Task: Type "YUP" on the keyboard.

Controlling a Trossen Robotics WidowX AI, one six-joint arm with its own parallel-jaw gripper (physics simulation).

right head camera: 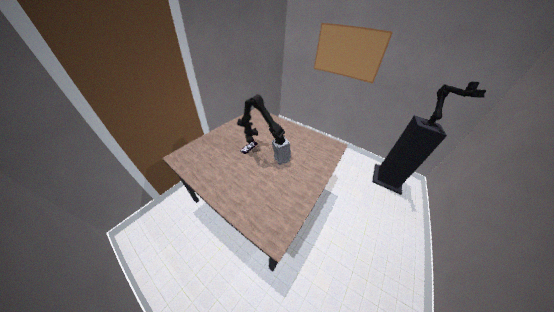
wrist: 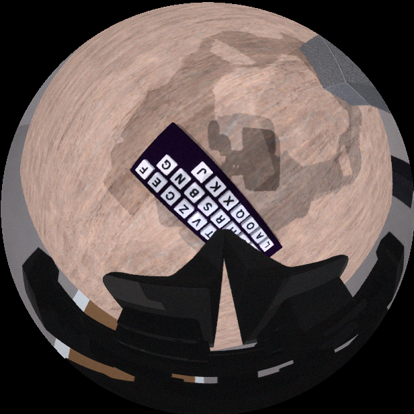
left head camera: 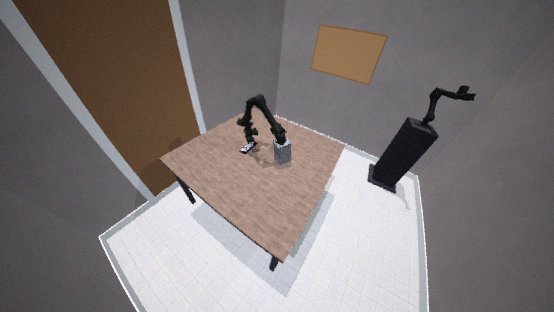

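Where they show: gripper, fingertip midpoint: (right head camera: pixel 249 142) (left head camera: pixel 248 142); arm's base, link origin: (right head camera: pixel 280 141) (left head camera: pixel 281 141).
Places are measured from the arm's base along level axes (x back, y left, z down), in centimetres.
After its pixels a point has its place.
The keyboard (left head camera: pixel 246 149) @(x -30.6, y 7.2, z 18.7 cm) (right head camera: pixel 248 148) @(x -30.2, y 5.3, z 18.5 cm) (wrist: pixel 172 141) is a small dark purple board with white letter keys, lying flat on the table (left head camera: pixel 235 185) @(x -12.9, y 42.3, z 20.5 cm) (right head camera: pixel 235 185) @(x -12.0, y 42.1, z 20.5 cm). In the wrist view it runs diagonally from upper left to lower right. The F key (wrist: pixel 144 169), J key (wrist: pixel 201 170), T key (wrist: pixel 208 233) and L key (wrist: pixel 268 244) show. My gripper (left head camera: pixel 250 141) @(x -31.7, y 2.0, z 14.8 cm) (right head camera: pixel 251 140) @(x -31.7, y 2.0, z 14.8 cm) (wrist: pixel 222 234) is shut and empty, its fingertips pointing down over the keyboard's lower right end. The fingertips hide several keys there; Y, U and P cannot be seen. Whether the tips touch a key cannot be told.
My arm's grey base block (left head camera: pixel 282 152) @(x 4.0, y 4.0, z 6.7 cm) (right head camera: pixel 282 152) @(x 4.4, y 3.3, z 7.0 cm) (wrist: pixel 325 62) stands on the table to the right of the keyboard. A tall black pedestal (left head camera: pixel 406 154) (right head camera: pixel 412 152) with another black arm (left head camera: pixel 433 102) (right head camera: pixel 440 102) stands on the floor beyond the table's right side.
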